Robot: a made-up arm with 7 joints.
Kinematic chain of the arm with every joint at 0, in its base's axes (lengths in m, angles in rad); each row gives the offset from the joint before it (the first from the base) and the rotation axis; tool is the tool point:
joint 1: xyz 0 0 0 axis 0 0.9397 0.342
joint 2: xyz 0 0 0 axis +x
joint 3: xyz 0 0 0 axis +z
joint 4: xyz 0.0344 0 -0.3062 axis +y
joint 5: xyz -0.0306 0 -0.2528 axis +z
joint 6: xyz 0 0 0 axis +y
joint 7: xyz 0 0 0 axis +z
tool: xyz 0 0 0
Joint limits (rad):
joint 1: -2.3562..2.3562
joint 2: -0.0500..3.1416
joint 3: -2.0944..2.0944
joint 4: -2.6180..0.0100
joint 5: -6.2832..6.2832
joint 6: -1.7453..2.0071
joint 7: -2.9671..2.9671
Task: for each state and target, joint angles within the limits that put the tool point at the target. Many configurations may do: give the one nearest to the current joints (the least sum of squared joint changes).
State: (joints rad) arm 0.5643 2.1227 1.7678 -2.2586 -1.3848 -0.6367 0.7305
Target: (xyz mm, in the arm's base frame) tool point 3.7 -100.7 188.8
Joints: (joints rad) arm 0.3099 2.5922 1.9023 -2.6162 -1.3848 -0.6367 0.7305
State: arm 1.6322 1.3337 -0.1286 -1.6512 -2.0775 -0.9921 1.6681
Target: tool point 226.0 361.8 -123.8
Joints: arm 1.4233 2.2103 0.3380 -1.5617 -2.0775 -0.9921 1.6681
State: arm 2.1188 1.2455 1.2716 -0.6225 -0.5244 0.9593 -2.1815
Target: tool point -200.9 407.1 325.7
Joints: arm 2.3535 1.2182 1.3785 -0.4735 -0.5244 0.9593 -2.1815
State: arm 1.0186 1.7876 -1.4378 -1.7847 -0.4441 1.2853 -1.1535
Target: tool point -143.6 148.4 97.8
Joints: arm 1.4090 2.2915 -1.8966 -2.5585 -0.4441 1.2853 -1.1535
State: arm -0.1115 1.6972 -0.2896 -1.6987 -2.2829 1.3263 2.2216
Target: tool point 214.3 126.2 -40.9
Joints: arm -0.0983 1.6436 -0.3279 -2.4635 -2.2829 1.3263 2.2216
